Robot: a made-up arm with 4 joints. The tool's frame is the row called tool.
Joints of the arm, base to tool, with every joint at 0 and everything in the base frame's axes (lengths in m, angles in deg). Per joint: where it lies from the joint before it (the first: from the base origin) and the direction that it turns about. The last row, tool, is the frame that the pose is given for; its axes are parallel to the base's.
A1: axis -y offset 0 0 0.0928
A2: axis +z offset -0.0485 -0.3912 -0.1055
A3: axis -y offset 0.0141 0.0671 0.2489
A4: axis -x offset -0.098 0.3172 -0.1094
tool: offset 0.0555 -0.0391 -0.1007
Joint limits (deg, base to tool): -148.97..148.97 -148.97..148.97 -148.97..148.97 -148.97..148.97
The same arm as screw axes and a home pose.
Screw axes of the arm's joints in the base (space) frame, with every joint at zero. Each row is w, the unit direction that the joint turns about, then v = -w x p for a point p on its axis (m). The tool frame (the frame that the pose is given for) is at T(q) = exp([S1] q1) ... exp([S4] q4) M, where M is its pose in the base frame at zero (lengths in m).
S1 = (0, -1, 0, 0.0928, 0, 0)
S2 = (0, 0, 1, -0.3912, 0.0485, 0)
S3 = (0, -1, 0, 0.2362, 0, 0.0344)
S4 = (-1, 0, 0, 0, -0.1268, -0.0069)
M: xyz -0.0769 -0.046 0.0261 (m) rpy 0 0 0 (rad, as in URDF)
Joint limits (rad, base to tool): -2.6..2.6 -2.6..2.6 -2.6..2.6 -2.6..2.6

